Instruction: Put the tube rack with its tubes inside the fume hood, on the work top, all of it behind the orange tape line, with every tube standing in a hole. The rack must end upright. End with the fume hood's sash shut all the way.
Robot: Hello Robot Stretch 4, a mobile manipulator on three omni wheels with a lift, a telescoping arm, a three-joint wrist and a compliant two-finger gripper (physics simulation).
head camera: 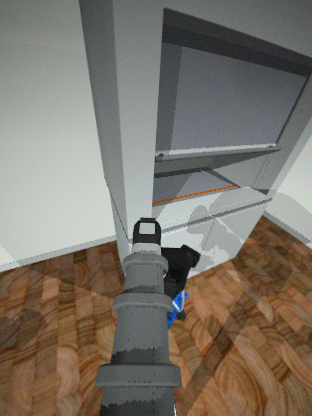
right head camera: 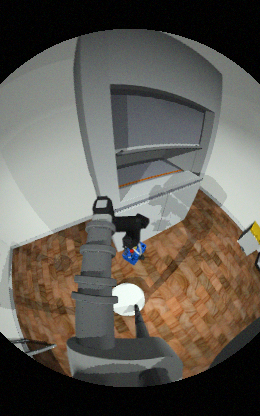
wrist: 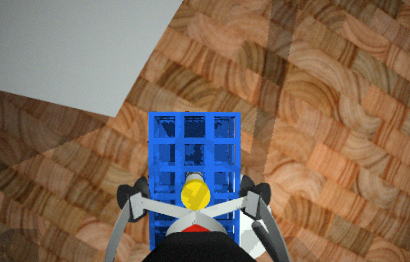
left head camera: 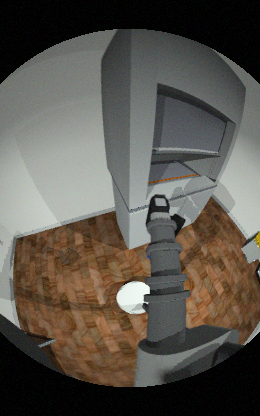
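Pixels of known places: gripper, fingertip midpoint: (right head camera: 132, 253); robot's base at its link origin: (right head camera: 126, 298) (left head camera: 134, 296).
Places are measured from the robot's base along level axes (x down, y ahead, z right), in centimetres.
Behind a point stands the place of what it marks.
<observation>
The blue tube rack (wrist: 193, 141) @[x -91.7, y 36.2, z 11.8 cm] (right head camera: 131, 258) @[x -88.0, y 29.0, z 7.8 cm] (head camera: 172, 318) @[x -91.7, y 27.5, z 9.8 cm] is held over the wood floor, its grid of holes facing the wrist camera. My gripper (wrist: 194, 190) @[x -88.8, y 32.1, z 8.7 cm] is shut on it, a finger on each long side. A tube with a yellow cap (wrist: 195, 195) @[x -96.4, y 33.2, z 9.6 cm] stands in the middle row; a red cap (wrist: 196, 228) @[x -96.4, y 31.3, z 8.2 cm] shows behind it, partly hidden. Other tubes cannot be made out. The fume hood (head camera: 135, 110) @[x -147.7, y 65.4, z -5.5 cm] (left head camera: 142, 125) @[x -146.5, y 65.9, z -4.3 cm] (right head camera: 95, 125) @[x -148.9, y 65.1, z -6.0 cm] stands ahead. Its sash (head camera: 217, 152) @[x -129.9, y 88.8, z 33.7 cm] (left head camera: 185, 151) @[x -129.8, y 86.7, z 29.5 cm] (right head camera: 160, 148) @[x -128.8, y 87.6, z 32.1 cm] is partly raised, with a gap below. The orange tape line (head camera: 200, 194) @[x -90.4, y 110.9, z 39.7 cm] (left head camera: 175, 179) @[x -89.8, y 109.2, z 38.0 cm] (right head camera: 150, 179) @[x -89.3, y 106.2, z 31.4 cm] crosses the work top (head camera: 172, 185) @[x -90.1, y 123.5, z 18.6 cm].
The hood's lower cabinet (head camera: 220, 240) @[x -55.4, y 95.0, z 62.0 cm] stands below the work top, beyond the rack. A pale flat surface (wrist: 75, 45) @[x -60.2, y 69.3, z 3.3 cm] fills the upper left of the wrist view. A white round disc (left head camera: 133, 297) @[x -18.7, y 0.0, z -1.5 cm] (right head camera: 131, 299) @[x -18.7, y -0.3, z 6.0 cm] shows below the arm. A yellow-topped bin (right head camera: 247, 241) @[x -18.3, y 34.7, z 224.4 cm] stands at the right.
</observation>
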